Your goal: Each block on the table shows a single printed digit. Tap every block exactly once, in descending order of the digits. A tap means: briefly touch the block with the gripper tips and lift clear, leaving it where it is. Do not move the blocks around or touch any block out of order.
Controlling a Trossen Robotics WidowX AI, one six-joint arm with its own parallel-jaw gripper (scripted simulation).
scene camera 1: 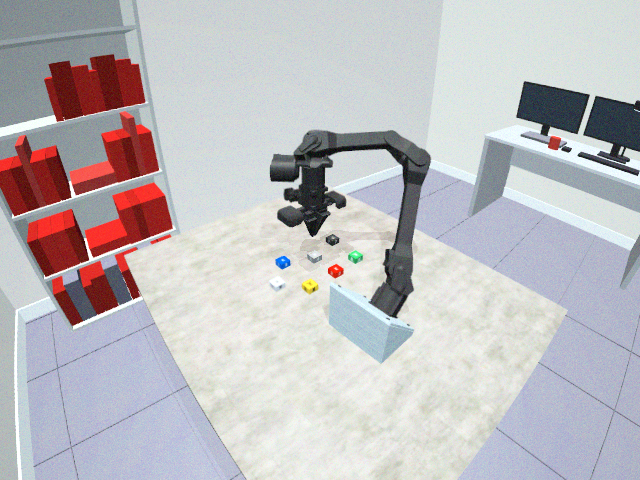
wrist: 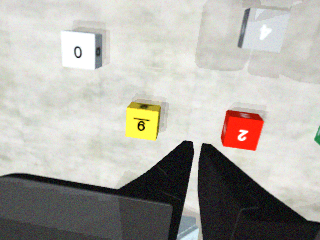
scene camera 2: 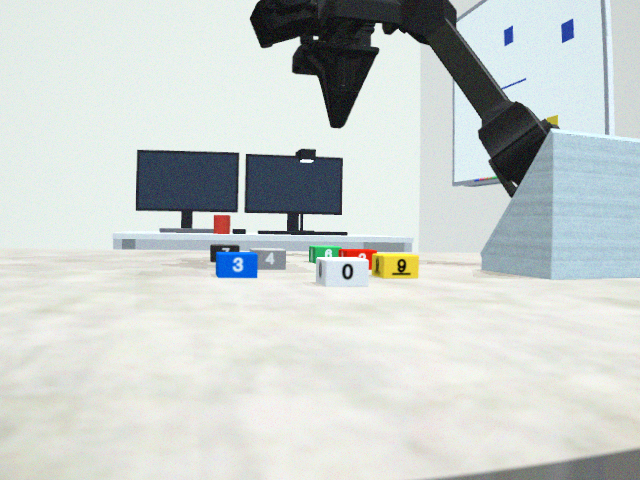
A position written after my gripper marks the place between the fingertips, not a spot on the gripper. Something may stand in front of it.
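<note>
There is a grey block (wrist: 258,32) here. I also see a white block (scene camera 2: 330,271), and the wrist view shows the white block (wrist: 80,49) too. As for my gripper (scene camera 2: 337,127), it is shut and holds nothing; scene camera 1 shows my gripper (scene camera 1: 313,235) as well, and so does the wrist view, with my gripper (wrist: 195,151).
</note>
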